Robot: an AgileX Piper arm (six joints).
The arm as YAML. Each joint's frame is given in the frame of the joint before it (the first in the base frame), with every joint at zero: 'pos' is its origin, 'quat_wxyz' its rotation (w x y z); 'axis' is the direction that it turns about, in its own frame. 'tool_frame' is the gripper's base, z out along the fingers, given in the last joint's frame.
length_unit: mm
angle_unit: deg
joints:
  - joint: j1
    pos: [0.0, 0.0, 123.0]
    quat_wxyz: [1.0, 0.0, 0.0, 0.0]
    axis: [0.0, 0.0, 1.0]
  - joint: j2
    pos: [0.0, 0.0, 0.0]
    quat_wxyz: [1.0, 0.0, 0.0, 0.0]
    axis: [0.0, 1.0, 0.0]
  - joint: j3
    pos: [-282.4, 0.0, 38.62]
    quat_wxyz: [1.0, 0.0, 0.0, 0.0]
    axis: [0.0, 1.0, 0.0]
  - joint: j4
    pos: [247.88, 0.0, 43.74]
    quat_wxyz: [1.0, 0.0, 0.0, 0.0]
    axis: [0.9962, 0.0, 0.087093]
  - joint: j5
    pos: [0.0, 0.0, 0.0]
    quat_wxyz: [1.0, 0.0, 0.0, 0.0]
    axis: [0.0, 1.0, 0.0]
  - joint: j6
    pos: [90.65, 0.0, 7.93]
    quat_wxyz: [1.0, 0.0, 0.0, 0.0]
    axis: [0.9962, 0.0, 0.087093]
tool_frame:
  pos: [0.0, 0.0, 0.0]
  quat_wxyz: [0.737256, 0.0, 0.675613, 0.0]
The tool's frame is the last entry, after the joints.
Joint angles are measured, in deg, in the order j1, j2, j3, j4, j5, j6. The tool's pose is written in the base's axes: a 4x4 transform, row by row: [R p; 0 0 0 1], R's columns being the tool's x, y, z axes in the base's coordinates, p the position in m. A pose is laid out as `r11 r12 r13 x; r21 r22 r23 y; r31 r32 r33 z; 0 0 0 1`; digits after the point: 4 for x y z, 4 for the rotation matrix.
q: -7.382 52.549 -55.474 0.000 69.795 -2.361
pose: -0.8792 0.0923 0.4675 0.1459; 0.0724 0.9955 -0.0606 -0.0189; -0.4710 -0.0194 -0.8819 0.3468; 0 0 0 1
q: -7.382 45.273 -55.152 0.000 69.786 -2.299
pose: -0.8160 0.0958 0.5701 0.1167; 0.0653 0.9951 -0.0739 -0.0151; -0.5744 -0.0231 -0.8183 0.3620; 0 0 0 1
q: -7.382 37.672 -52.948 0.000 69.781 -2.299
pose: -0.7587 0.0981 0.6440 0.0860; 0.0579 0.9948 -0.0834 -0.0111; -0.6488 -0.0260 -0.7605 0.3645; 0 0 0 1
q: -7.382 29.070 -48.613 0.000 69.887 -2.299
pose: -0.7101 0.1001 0.6970 0.0544; 0.0515 0.9946 -0.0903 -0.0070; -0.7022 -0.0282 -0.7114 0.3534; 0 0 0 1
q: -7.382 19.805 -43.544 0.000 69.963 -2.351
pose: -0.6583 0.1016 0.7459 0.0249; 0.0439 0.9944 -0.0966 -0.0032; -0.7515 -0.0309 -0.6591 0.3349; 0 0 0 1
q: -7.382 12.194 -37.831 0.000 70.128 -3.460
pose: -0.6373 0.0902 0.7653 0.0068; 0.0217 0.9948 -0.0991 -0.0009; -0.7703 -0.0466 -0.6360 0.3092; 0 0 0 1
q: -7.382 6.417 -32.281 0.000 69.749 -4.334
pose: -0.6305 0.0811 0.7719 -0.0015; 0.0055 0.9950 -0.1000 0.0002; -0.7761 -0.0588 -0.6278 0.2833; 0 0 0 1
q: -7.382 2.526 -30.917 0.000 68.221 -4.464
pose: -0.5747 0.0840 0.8140 -0.0084; -0.0040 0.9944 -0.1055 0.0011; -0.8183 -0.0639 -0.5712 0.2784; 0 0 0 1
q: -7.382 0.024 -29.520 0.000 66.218 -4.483
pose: -0.5299 0.0873 0.8435 -0.0107; -0.0102 0.9940 -0.1093 0.0014; -0.8480 -0.0665 -0.5259 0.2740; 0 0 0 1
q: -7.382 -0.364 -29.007 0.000 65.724 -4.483
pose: -0.5245 0.0878 0.8469 -0.0103; -0.0109 0.9939 -0.1097 0.0013; -0.8513 -0.0667 -0.5204 0.2722; 0 0 0 1
